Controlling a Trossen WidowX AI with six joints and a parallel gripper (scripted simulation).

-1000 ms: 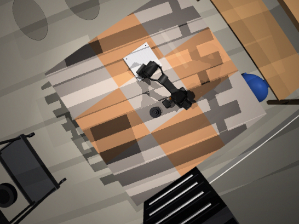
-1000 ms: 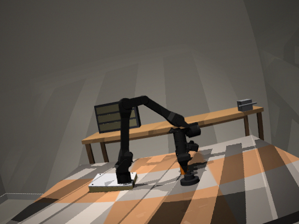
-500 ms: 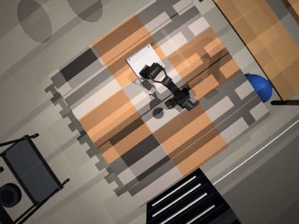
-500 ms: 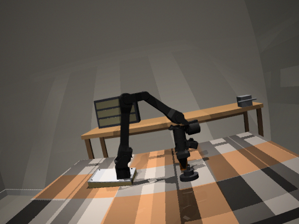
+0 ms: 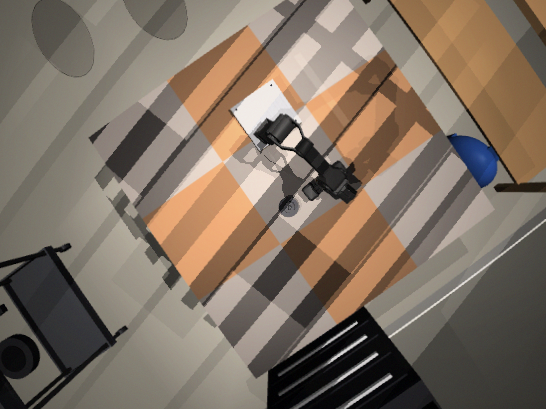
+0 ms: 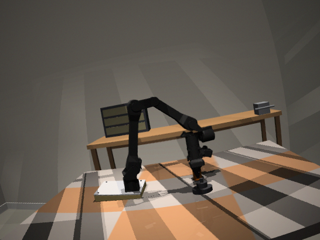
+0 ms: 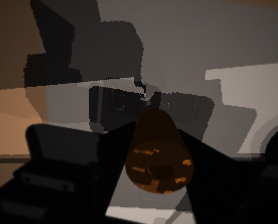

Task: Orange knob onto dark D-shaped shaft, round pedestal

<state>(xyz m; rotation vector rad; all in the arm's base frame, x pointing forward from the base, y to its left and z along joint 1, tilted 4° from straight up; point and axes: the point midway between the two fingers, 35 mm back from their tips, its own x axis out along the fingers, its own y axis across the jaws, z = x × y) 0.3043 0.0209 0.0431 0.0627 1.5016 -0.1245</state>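
Now: gripper tip 20 mm past the round dark pedestal, 170 mm to the left of it and 10 mm below it. The rest, counted from my gripper tip: orange knob (20 mm above).
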